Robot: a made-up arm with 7 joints.
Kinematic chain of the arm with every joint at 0, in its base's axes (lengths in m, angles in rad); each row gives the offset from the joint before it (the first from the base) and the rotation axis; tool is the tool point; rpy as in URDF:
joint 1: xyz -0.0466 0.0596 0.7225 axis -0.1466 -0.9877 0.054
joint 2: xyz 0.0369 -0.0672 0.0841 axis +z
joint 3: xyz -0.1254 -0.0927 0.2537 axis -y
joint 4: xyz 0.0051 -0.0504 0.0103 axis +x
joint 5: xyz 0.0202 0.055 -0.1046 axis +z
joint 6: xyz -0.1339 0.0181 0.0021 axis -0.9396 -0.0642 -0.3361
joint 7: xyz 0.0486 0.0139 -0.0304 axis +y
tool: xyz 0.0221 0.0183 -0.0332 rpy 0 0 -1.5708
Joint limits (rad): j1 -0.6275..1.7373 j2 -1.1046..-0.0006 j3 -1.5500..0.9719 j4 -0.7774..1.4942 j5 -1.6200..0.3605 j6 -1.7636..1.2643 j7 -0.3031..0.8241
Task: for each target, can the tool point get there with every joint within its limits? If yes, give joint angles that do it. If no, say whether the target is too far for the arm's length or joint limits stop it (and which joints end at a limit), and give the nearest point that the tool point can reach.
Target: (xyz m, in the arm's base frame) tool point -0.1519 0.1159 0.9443
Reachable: yes | joints -0.0265 -0.7998 -0.3410 0.1875 -0.1811 0.2437 -0.1828
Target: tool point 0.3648 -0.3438 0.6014
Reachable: no: joint limits stop it (at a limit: joint 1, joint 2, joint 4, joint 5, joint 7) | nearest point 0.2008 -0.1910 0.8462 | short by 0.332 m
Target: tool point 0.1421 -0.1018 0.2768
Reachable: no: joint limits stop it (at a limit: joint 1, joint 4, joint 5, joint 7) | nearest point -0.1619 -0.0387 0.4539 | short by 0.357 m
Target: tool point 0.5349 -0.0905 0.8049
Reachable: no: joint limits stop it (at a limit: joint 1, joint 2, joint 4, joint 7) | nearest point 0.2751 -0.1042 0.9340 | short by 0.290 m
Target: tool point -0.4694 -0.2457 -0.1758
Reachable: no: too far | nearest point -0.3888 -0.0846 0.3604 | short by 0.566 m
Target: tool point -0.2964 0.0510 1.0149
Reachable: yes | joints 0.1737 -0.3236 -1.2136 0.5950 0.1966 0.7050 0.0392
